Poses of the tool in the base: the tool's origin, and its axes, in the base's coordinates. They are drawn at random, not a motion.
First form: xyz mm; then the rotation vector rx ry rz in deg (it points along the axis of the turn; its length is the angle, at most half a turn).
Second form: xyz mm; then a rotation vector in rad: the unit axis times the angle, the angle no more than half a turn. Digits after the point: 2 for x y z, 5 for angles.
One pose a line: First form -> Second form
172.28 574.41 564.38 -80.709 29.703 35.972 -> 172.28 574.41 564.38 -1.40864 0.51842 0.62783
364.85 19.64 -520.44 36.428 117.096 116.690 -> 364.85 19.64 -520.44 0.63579 2.04371 2.03662
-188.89 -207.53 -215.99 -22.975 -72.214 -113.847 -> -188.89 -207.53 -215.99 -0.40099 -1.26037 -1.98700
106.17 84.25 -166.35 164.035 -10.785 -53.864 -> 106.17 84.25 -166.35 2.86295 -0.18823 -0.94010
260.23 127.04 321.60 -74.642 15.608 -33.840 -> 260.23 127.04 321.60 -1.30275 0.27241 -0.59062
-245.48 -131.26 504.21 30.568 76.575 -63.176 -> -245.48 -131.26 504.21 0.53351 1.33649 -1.10263
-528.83 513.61 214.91 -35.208 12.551 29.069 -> -528.83 513.61 214.91 -0.61450 0.21906 0.50735
